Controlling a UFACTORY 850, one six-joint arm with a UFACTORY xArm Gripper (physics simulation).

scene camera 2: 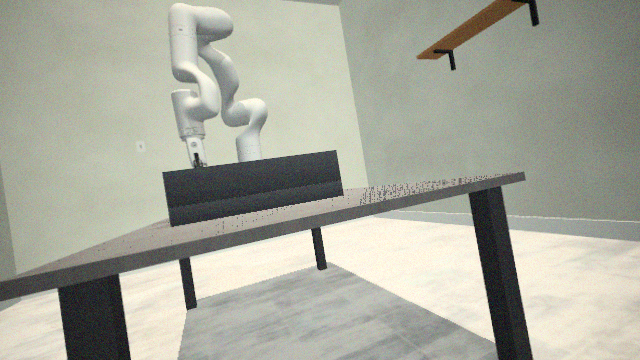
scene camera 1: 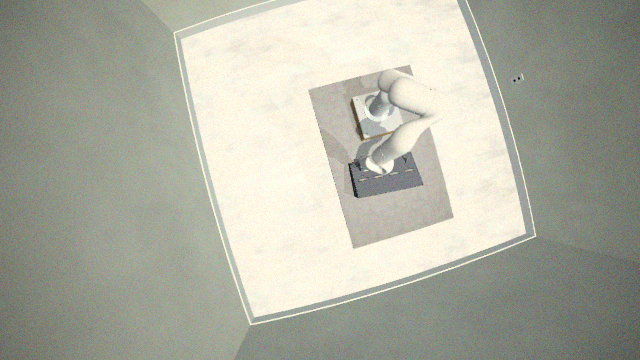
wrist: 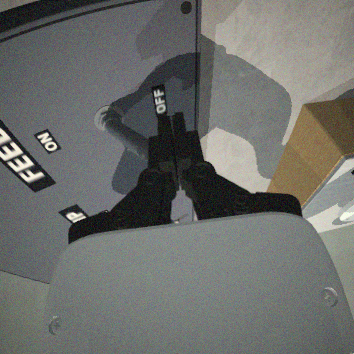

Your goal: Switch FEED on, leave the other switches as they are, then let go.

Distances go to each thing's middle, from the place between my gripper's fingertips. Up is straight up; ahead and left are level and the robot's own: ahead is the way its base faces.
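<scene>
The dark switch panel (scene camera 2: 198,194) is 15 cm ahead of my hand at the moment, 15 cm to the left of it and 3 cm below it.
</scene>
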